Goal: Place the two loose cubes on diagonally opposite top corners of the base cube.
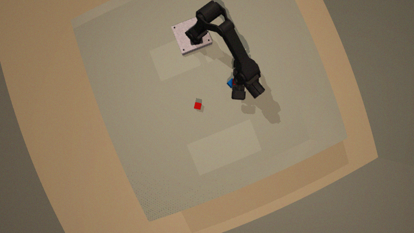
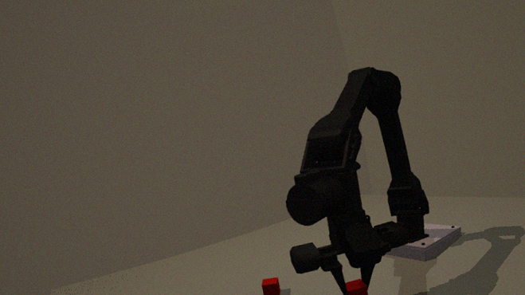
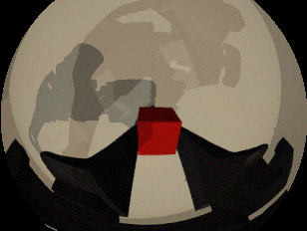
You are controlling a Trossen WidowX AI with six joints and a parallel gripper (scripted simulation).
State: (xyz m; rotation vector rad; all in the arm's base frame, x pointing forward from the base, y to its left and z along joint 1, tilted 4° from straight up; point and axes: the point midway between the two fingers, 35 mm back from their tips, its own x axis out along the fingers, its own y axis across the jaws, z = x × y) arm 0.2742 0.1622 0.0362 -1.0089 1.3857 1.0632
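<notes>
Now: the blue cube 20 mm to the right of my gripper tip and 40 mm below it. Round my gripper tip: red cube 80 mm ahead, 210 mm to the right, 40 mm below.
</notes>
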